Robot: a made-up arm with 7 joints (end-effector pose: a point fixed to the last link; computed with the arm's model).
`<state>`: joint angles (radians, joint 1 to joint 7).
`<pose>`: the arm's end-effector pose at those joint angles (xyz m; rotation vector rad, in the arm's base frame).
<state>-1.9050 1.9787 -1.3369 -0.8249 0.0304 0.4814 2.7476</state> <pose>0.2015 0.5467 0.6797 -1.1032 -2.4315 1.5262</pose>
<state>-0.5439 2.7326 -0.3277 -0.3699 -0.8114 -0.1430 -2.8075</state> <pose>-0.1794 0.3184 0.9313 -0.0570 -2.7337 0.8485</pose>
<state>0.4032 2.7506 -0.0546 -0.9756 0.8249 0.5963 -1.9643</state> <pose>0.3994 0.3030 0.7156 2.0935 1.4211 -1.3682</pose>
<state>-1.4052 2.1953 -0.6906 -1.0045 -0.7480 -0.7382 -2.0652</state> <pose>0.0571 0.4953 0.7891 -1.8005 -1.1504 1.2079</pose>
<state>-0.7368 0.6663 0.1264 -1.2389 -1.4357 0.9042 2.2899</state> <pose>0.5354 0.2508 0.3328 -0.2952 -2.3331 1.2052</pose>
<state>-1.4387 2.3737 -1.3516 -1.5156 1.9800 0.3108 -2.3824</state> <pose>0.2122 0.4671 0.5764 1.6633 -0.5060 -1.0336</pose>
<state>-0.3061 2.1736 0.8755 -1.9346 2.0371 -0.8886 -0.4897</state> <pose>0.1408 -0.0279 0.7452 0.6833 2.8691 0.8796</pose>
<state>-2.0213 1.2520 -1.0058 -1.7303 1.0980 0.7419 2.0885</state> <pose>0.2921 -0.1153 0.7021 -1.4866 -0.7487 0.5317</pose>
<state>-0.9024 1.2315 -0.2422 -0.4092 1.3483 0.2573 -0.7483</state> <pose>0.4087 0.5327 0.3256 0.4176 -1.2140 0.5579</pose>
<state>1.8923 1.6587 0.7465 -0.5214 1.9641 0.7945 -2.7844</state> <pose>-0.0855 0.6591 0.5126 0.5278 1.0816 -1.0250</pose>
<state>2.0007 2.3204 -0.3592 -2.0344 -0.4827 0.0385 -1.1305</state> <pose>-0.2006 0.3461 0.1388 -0.9567 0.0594 -2.7411</pose>
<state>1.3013 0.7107 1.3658 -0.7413 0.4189 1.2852 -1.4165</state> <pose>-0.4654 0.4662 0.3755 0.3526 1.1113 0.8023</pose>
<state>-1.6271 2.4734 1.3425 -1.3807 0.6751 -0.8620 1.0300</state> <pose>-0.5473 0.1587 0.4826 -0.3106 1.2094 1.4232</pose>
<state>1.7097 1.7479 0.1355 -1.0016 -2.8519 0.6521 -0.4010</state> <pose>-0.0708 0.6016 0.2720 -0.1033 -0.2776 1.8930</pose>
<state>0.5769 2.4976 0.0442 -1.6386 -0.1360 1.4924 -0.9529</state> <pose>0.4015 0.2781 0.3923 2.5736 1.1120 -0.8158</pose>
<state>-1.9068 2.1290 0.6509 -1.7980 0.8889 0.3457 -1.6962</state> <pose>-0.3682 0.1586 0.6108 -2.0352 1.2543 -0.8070</pose>
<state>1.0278 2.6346 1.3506 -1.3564 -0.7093 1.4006 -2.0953</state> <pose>0.4783 0.0161 0.6081 -2.5776 -1.5973 0.1815</pose>
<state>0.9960 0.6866 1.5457 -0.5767 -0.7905 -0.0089 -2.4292</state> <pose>-0.4959 0.4564 0.2394 0.5144 1.7707 -1.3459</pose>
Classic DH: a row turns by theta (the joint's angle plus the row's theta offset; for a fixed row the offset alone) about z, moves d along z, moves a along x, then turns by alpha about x. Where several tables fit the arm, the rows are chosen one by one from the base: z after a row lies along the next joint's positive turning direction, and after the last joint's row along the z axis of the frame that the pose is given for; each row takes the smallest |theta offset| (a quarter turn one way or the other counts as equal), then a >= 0, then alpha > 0; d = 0 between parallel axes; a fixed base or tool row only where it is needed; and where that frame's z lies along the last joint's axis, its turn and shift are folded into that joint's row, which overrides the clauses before.
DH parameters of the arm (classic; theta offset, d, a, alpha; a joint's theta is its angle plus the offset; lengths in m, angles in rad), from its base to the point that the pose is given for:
base (fixed): 0 0.3505 -0.009 -1.2217
joint 1: 1.5708 0.0336 0.0043 1.5708
joint 2: 1.2217 -0.017 -0.015 -1.5708
joint 3: -1.5708 -0.279 0.022 -1.5708
joint 4: 0 0.023 -0.052 1.5708
joint 5: 0 -0.397 -0.012 -1.5708
joint 6: 0 -0.016 -0.017 1.5708
joint 7: -1.3911 0.0955 -0.0007 -0.195
tool (fixed): 1.7732 -0.078 0 0

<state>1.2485 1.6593 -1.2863 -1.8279 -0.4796 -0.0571 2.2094</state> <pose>-0.4148 0.2556 0.1809 0.0165 1.1089 0.9912</pose>
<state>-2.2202 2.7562 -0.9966 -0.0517 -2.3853 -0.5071 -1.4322</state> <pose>-0.4222 0.5473 0.2637 0.5697 1.1482 -1.5464</pose>
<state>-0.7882 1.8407 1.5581 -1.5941 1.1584 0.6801 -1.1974</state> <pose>-0.2644 0.2873 0.7006 1.5715 -2.6924 0.2368</pose>
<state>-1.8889 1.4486 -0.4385 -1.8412 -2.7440 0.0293 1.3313</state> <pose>0.0783 0.0141 0.7984 -2.1113 1.2637 0.1949</pose>
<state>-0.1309 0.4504 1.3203 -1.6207 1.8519 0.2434 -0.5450</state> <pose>0.1145 0.4837 0.2664 -0.7460 -2.2783 1.2559</pose>
